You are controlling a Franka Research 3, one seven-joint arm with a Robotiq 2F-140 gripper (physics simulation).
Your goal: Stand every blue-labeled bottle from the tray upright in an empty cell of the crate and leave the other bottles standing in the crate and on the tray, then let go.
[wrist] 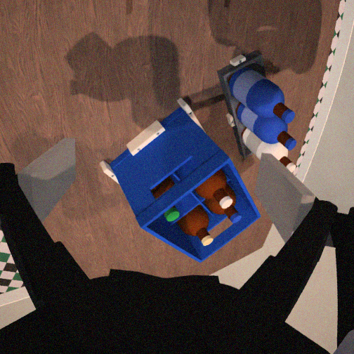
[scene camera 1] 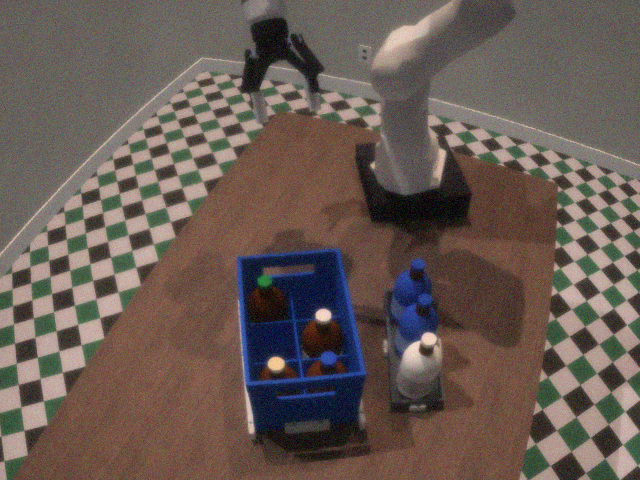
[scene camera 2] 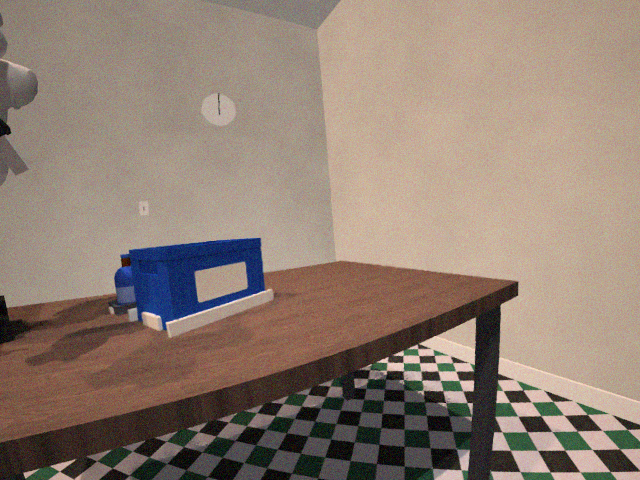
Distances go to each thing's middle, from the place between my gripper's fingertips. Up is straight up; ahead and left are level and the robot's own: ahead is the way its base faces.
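Scene:
From my hand, the green-capped bottle [scene camera 1: 266,303] is 23 cm below, 27 cm ahead and 11 cm to the left. There's also a white bottle [scene camera 1: 421,362], which is a fair way below my hand, far ahead of it and far to the left of it. And then a white-capped bottle [scene camera 1: 320,335], 23 cm below my hand, 29 cm ahead of it and 24 cm to the left of it.

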